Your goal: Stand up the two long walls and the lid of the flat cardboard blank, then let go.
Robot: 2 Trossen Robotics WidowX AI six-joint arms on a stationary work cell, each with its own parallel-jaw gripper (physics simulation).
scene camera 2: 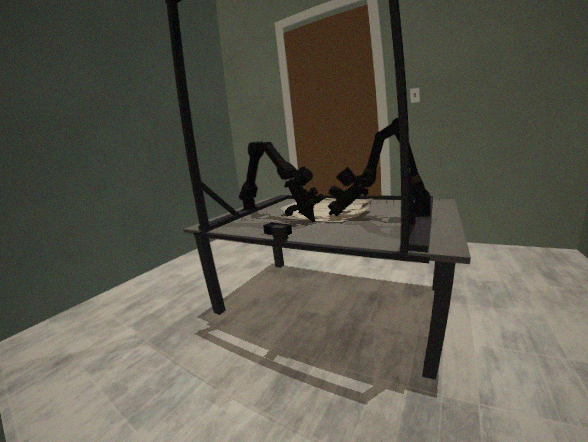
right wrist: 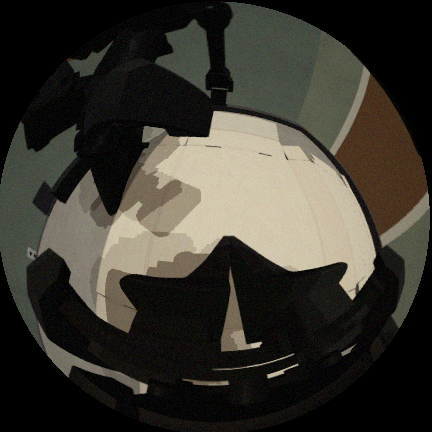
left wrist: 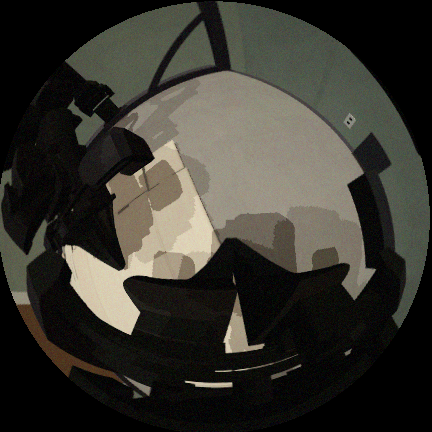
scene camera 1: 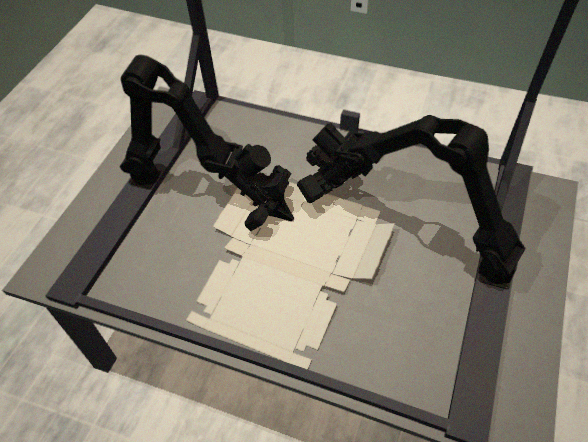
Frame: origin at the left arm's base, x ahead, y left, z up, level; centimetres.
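Seen in the pictures: left gripper, fingertip midpoint: (scene camera 2: 313,221) (right wrist: 112,212) (left wrist: 229,242); right gripper, fingertip midpoint: (scene camera 2: 329,214) (right wrist: 227,240) (left wrist: 122,267) (scene camera 1: 292,219); left arm's base at its link origin: (scene camera 2: 249,208) (right wrist: 217,104) (scene camera 1: 495,274); right arm's base at its link origin: (scene camera 2: 422,214) (left wrist: 112,115) (scene camera 1: 145,177).
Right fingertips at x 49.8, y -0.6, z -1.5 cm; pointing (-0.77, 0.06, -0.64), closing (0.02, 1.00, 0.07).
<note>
Offsets run from my right fingertips to a thing's top centre. "*": to the spot under its first point.
The pale cardboard blank (scene camera 1: 267,295) (scene camera 2: 325,206) (left wrist: 204,227) (right wrist: 260,200) lies mostly flat on the table, its large panels unfolded. The side flap {* dx -22.0, dy +4.4, dz +2.1 cm} (scene camera 1: 372,252) at the right in scene camera 1 has its outer edge slightly raised. No wall or lid panel stands upright. My right gripper (scene camera 1: 292,218) (right wrist: 227,240) is shut and empty, low over the blank's upper part in scene camera 1. My left gripper (scene camera 2: 313,219) (left wrist: 229,242) is shut and empty, low by the blank's far edge; its fingertips are hidden in scene camera 1. Contact with the cardboard cannot be told.
The two grippers are close together above the blank. A dark frame bar (scene camera 1: 260,352) runs along the table's near edge in scene camera 1. A small dark box {dx -4.0, dy -36.2, dz +5.3 cm} (scene camera 1: 350,120) (scene camera 2: 277,229) is at the opposite edge. Frame posts (scene camera 1: 206,65) (scene camera 2: 185,115) rise from the table.
</note>
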